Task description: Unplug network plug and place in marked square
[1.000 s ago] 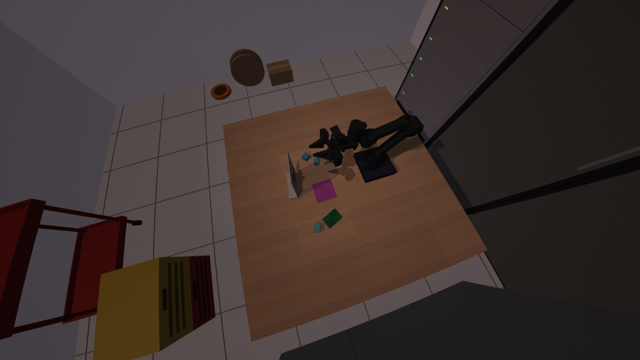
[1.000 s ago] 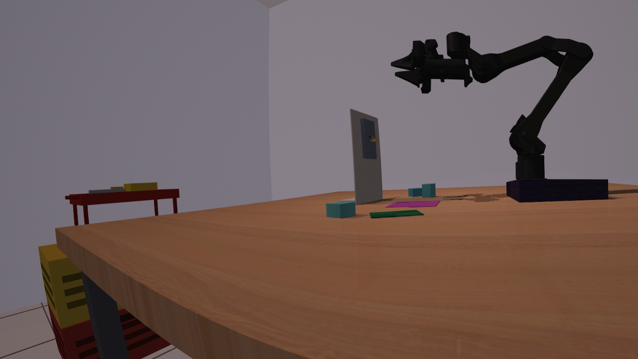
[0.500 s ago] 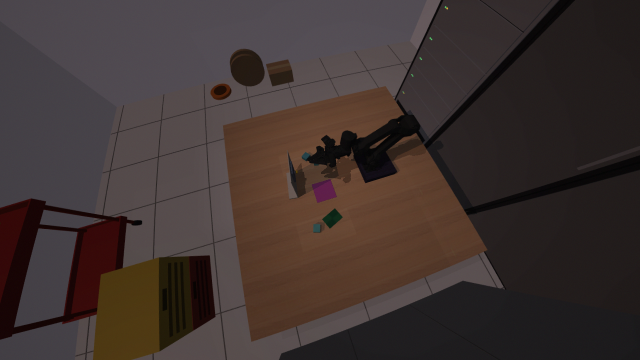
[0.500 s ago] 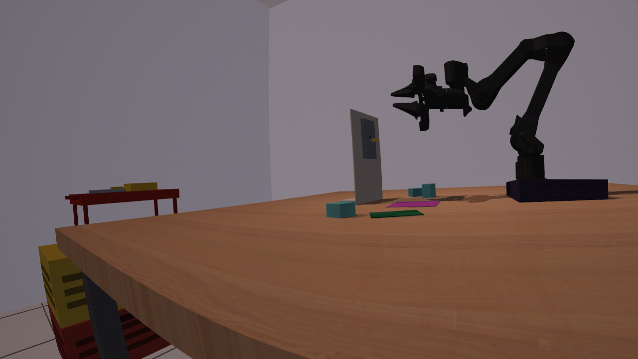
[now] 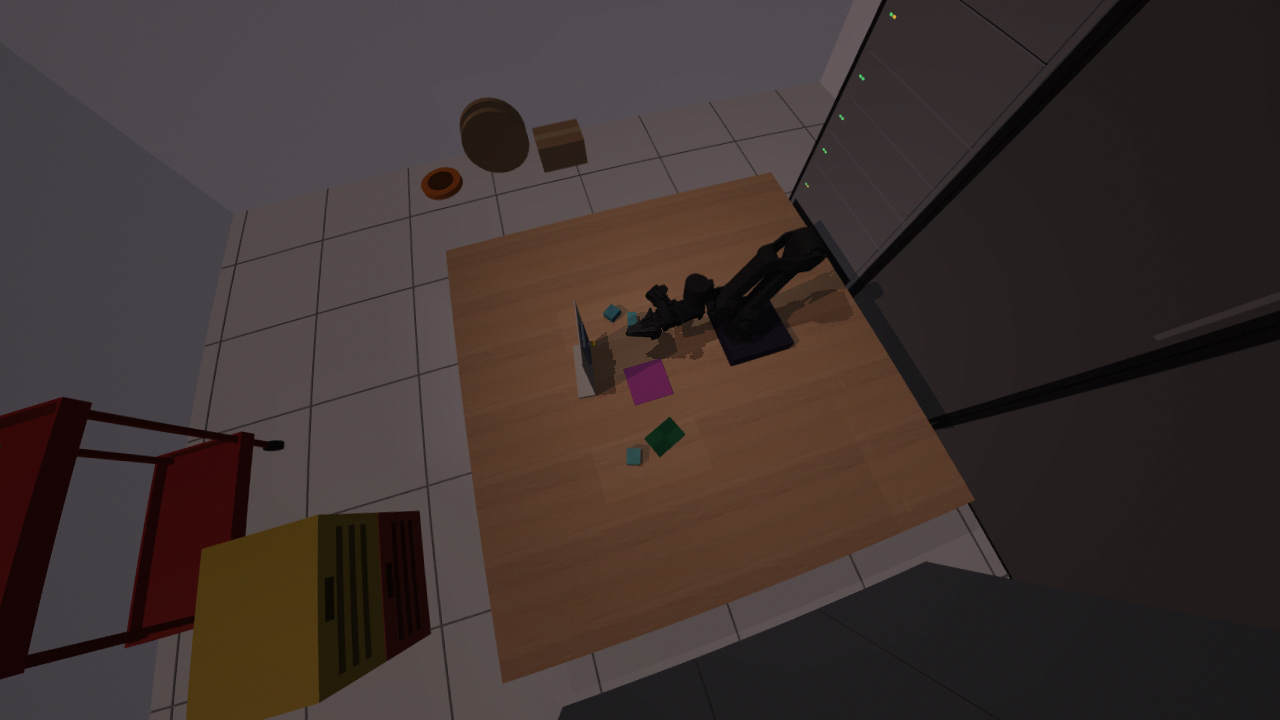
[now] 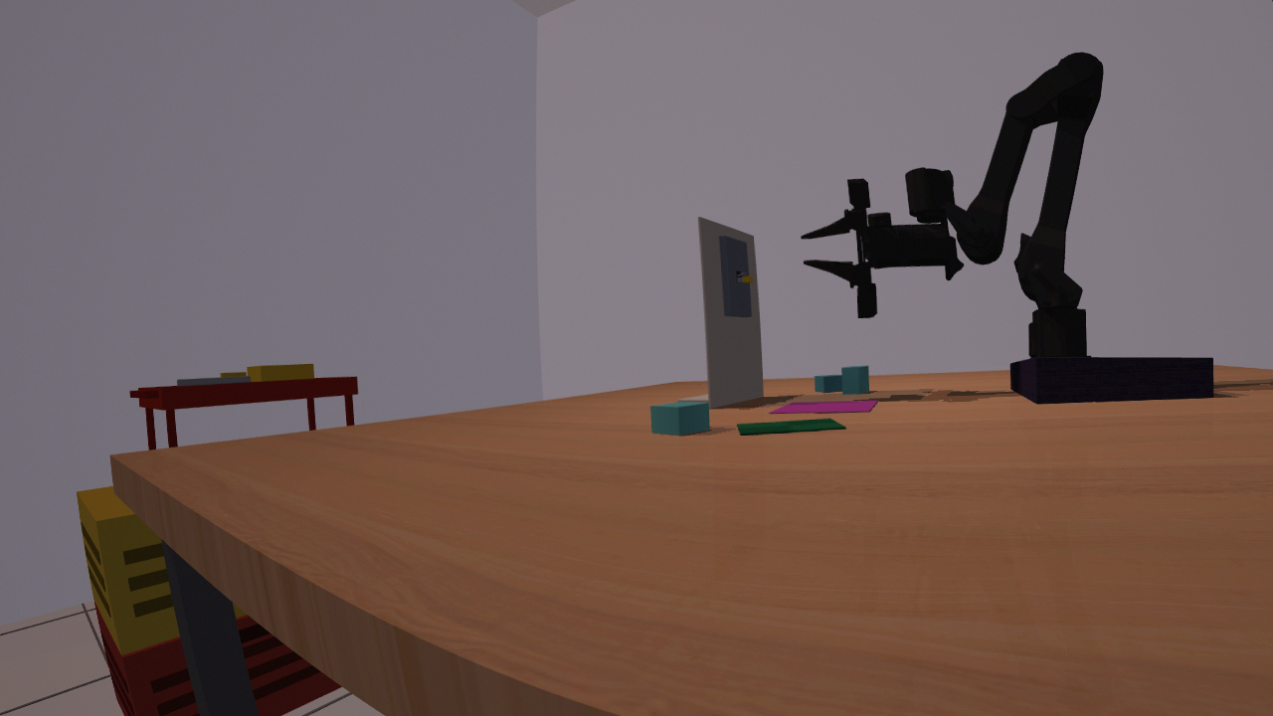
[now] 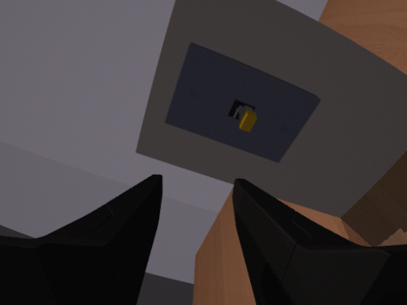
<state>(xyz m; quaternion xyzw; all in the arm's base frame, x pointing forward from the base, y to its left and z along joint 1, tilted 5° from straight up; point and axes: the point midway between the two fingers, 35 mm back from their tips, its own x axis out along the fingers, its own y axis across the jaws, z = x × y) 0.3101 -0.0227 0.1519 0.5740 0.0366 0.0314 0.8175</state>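
Now: gripper tip 100 mm short of the network plug, 30 mm above it and 20 mm to the left of it. The rest, counted from my gripper tip: flat green patch: 240 mm to the left, 210 mm below, 30 mm behind; grey upright panel: 120 mm ahead, 90 mm below, 20 mm to the right; magenta marked square: 210 mm below, 70 mm to the left, 30 mm behind.
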